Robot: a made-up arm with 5 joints. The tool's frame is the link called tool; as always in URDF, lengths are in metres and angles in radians. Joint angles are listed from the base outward. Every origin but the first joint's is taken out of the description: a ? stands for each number. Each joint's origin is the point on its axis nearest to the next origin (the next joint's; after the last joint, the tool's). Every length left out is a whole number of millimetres.
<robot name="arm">
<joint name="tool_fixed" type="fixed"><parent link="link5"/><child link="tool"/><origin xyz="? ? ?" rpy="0 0 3.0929"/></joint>
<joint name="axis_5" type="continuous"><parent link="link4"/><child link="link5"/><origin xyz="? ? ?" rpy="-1.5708 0 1.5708"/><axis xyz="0 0 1"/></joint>
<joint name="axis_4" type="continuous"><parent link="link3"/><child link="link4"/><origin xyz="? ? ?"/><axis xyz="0 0 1"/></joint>
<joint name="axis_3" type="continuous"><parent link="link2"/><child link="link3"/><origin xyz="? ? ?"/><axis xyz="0 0 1"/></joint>
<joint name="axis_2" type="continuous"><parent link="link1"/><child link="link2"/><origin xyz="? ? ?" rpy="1.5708 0 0"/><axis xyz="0 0 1"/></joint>
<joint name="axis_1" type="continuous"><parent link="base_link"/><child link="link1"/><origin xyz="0.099 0 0.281" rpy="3.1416 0 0"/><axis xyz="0 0 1"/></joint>
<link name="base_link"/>
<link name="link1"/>
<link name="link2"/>
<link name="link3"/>
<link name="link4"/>
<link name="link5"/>
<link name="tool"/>
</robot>
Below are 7 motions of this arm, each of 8 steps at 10 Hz.
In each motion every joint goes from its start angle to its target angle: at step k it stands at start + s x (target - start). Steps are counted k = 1, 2, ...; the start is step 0. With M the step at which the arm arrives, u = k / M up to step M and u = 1 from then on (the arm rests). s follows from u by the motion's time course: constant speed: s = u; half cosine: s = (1 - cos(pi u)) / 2; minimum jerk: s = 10 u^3 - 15 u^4 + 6 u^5.
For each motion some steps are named. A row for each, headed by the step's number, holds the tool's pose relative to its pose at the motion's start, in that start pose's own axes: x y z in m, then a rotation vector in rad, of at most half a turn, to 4 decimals.
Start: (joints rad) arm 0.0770 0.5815 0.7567 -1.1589 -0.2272
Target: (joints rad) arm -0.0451 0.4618 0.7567 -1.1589 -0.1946
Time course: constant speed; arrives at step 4
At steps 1, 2, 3, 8:
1: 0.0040 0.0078 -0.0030 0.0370 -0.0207 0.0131
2: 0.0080 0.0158 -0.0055 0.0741 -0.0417 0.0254
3: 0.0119 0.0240 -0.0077 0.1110 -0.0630 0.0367
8: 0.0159 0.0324 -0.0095 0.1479 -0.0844 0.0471

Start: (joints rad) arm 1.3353 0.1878 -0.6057 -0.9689 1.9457
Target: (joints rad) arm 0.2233 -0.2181 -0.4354 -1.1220 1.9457
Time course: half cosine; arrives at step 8
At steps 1, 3, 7, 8:
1: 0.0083 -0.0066 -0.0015 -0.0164 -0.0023 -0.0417
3: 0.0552 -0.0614 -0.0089 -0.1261 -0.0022 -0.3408
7: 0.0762 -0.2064 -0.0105 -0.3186 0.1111 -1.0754
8: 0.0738 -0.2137 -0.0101 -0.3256 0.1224 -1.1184

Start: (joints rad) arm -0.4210 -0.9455 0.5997 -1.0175 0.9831
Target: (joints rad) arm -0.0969 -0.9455 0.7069 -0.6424 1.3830
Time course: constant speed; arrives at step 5
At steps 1, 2, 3, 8:
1: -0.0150 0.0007 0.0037 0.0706 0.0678 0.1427
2: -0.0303 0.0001 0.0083 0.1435 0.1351 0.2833
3: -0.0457 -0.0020 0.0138 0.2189 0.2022 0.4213
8: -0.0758 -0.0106 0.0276 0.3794 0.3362 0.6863

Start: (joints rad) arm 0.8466 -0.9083 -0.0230 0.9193 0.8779
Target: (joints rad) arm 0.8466 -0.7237 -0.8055 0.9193 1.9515
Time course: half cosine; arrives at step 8
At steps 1, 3, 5, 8:
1: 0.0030 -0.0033 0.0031 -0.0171 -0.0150 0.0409
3: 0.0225 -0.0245 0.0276 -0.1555 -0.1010 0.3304
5: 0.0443 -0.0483 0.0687 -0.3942 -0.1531 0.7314
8: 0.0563 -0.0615 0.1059 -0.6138 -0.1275 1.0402

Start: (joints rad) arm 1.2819 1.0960 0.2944 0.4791 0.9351
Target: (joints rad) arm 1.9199 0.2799 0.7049 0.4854 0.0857
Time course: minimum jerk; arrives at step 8
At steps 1, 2, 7, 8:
1: -0.0002 -0.0016 0.0014 -0.0030 -0.0064 -0.0234
2: -0.0021 -0.0104 0.0091 -0.0188 -0.0411 -0.1514
7: -0.0753 -0.0760 0.0777 -0.1228 -0.3964 -1.4529
8: -0.0774 -0.0766 0.0787 -0.1241 -0.4033 -1.4766

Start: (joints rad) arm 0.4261 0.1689 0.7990 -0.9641 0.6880
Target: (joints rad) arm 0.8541 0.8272 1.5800 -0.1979 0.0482
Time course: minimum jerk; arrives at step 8
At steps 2, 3, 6, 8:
2: -0.0333 0.0124 0.0208 0.0938 0.2128 -0.0712
3: -0.0772 0.0317 0.0687 0.2208 0.5772 -0.2066
6: -0.0653 0.0732 0.2915 0.4535 1.9717 -0.7486
8: -0.0376 0.0724 0.3206 0.4735 2.2127 -0.8226

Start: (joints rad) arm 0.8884 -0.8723 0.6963 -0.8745 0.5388
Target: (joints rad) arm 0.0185 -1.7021 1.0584 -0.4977 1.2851
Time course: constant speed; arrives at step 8
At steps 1, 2, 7, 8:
1: 0.0212 0.0130 -0.0001 0.0402 -0.0371 -0.0014
2: 0.0426 0.0232 0.0015 0.0759 -0.0771 -0.0035
7: 0.1407 0.0351 0.0272 0.1823 -0.3024 -0.0290
8: 0.1565 0.0308 0.0342 0.1891 -0.3487 -0.0376

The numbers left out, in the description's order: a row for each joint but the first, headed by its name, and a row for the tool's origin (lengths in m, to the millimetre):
tool: 0 0 0
axis_5: 0.076 0 0
axis_4: 0.185 -0.007 0
axis_3: 0.017 -0.068 0
axis_2: 0.029 -0.006 0

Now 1 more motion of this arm.
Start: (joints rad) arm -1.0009 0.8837 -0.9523 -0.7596 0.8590
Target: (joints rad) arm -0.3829 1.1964 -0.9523 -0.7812 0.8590
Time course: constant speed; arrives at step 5
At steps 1, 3, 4, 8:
1: -0.0405 -0.0171 0.0110 -0.0173 0.1025 0.0886
3: -0.1128 -0.0616 0.0467 -0.0637 0.3175 0.2506
4: -0.1430 -0.0875 0.0711 -0.0934 0.4291 0.3236
8: -0.1683 -0.1147 0.0996 -0.1275 0.5428 0.3912

